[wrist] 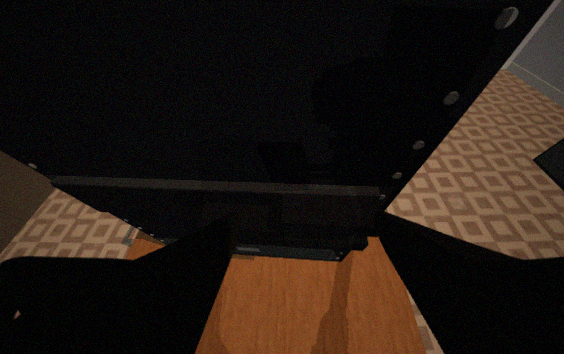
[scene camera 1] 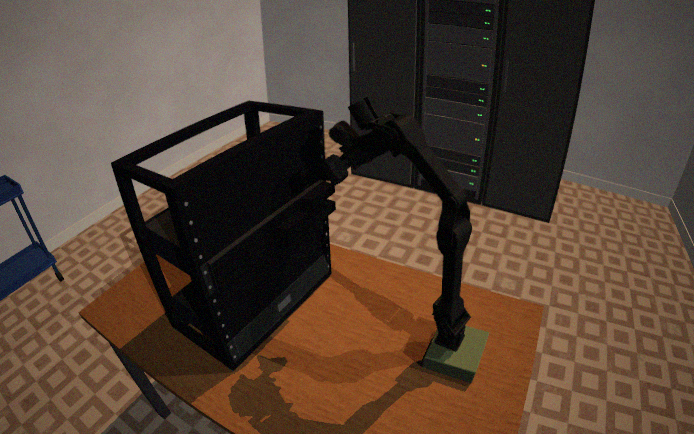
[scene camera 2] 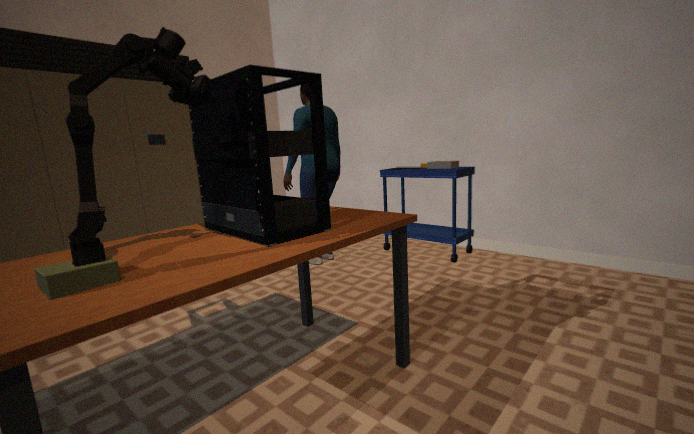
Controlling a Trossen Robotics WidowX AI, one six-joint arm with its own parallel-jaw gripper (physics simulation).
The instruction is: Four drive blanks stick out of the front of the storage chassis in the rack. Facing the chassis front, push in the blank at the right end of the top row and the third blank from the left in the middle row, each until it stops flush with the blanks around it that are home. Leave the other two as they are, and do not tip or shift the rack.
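Pixels of known places: gripper, fingertip midpoint: point(wrist: 306, 219) point(scene camera 2: 211, 106); arm's base at its link origin: point(scene camera 1: 450, 339) point(scene camera 2: 88, 262).
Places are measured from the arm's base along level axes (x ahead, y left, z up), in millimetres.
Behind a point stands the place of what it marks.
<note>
The black rack point(scene camera 1: 122, 189) @(x 738, y 405, z 466 mm) point(scene camera 2: 321, 153) @(x 752, y -99, z 248 mm) stands upright on the table, with a thin ledge point(scene camera 1: 266, 221) @(x 464, y 172, z 335 mm) point(wrist: 215, 185) @(x 470, y 122, z 336 mm) across its dark front. Two dark blank ends, an upper one point(scene camera 1: 327, 189) @(x 433, y -41, z 331 mm) and a lower one point(scene camera 1: 330, 206) @(x 431, y -48, z 274 mm), stick out below the ledge near the front's right edge. In the wrist view, a dark protruding block point(wrist: 330, 215) @(x 442, y -18, z 333 mm) shows below the ledge at the right. Individual blanks and row seams are too dark to tell apart. My gripper point(scene camera 1: 330, 171) @(x 397, y 10, z 418 mm) point(scene camera 2: 191, 93) point(wrist: 306, 219) @(x 397, y 10, z 418 mm) is open and empty, at the right part of the front near ledge height; contact cannot be told.
The wooden table point(scene camera 1: 358, 317) @(x 299, y 14, z -55 mm) point(scene camera 2: 358, 217) @(x 1018, y -9, z -54 mm) carries the arm's green base point(scene camera 1: 458, 355) @(x -42, y 42, z -2 mm) point(scene camera 2: 79, 278) @(x -32, y -69, z -20 mm). Tall server cabinets point(scene camera 1: 383, 92) stand behind. A blue cart point(scene camera 1: 25, 261) point(scene camera 2: 427, 172) stands apart from the table. A person point(scene camera 2: 331, 133) stands behind the rack.
</note>
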